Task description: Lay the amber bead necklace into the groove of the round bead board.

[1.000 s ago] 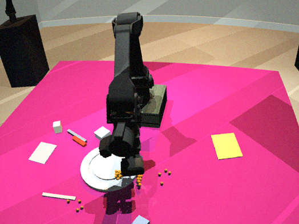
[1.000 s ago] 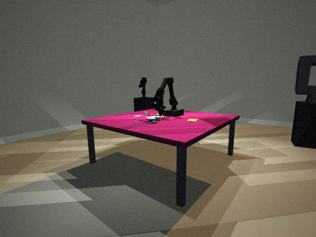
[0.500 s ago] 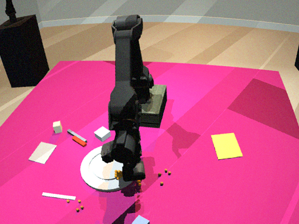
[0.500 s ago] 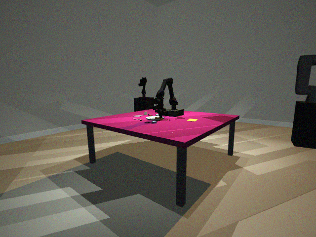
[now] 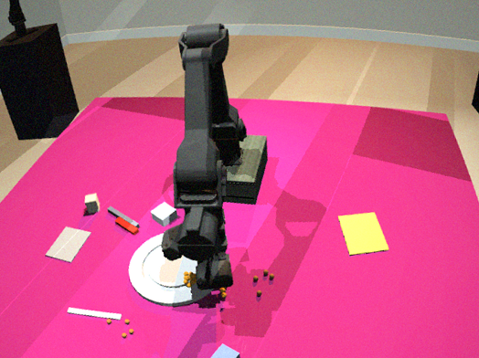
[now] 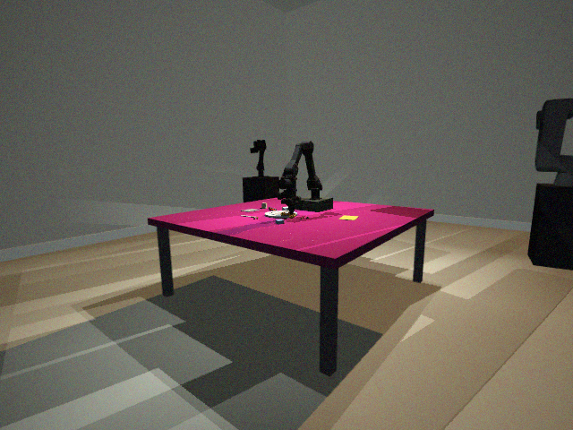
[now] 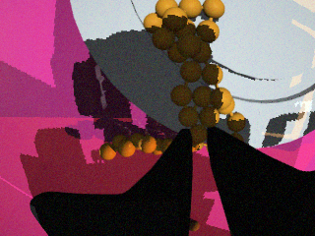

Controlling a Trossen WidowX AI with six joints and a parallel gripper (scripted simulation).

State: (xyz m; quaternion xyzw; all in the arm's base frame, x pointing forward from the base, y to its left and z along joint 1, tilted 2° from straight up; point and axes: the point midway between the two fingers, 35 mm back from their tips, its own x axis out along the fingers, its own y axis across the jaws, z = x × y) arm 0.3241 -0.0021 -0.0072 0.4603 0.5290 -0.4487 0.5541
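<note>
Now: the round bead board 30 mm behind my gripper tip, 90 mm to the right of it and 10 mm below it. The rest, counted from my gripper tip: white block (180 mm behind, 140 mm to the right, 10 mm below); then blue block (190 mm ahead, 30 mm to the left, 10 mm below); then white strip (110 mm ahead, 240 mm to the right, 20 mm below).
</note>
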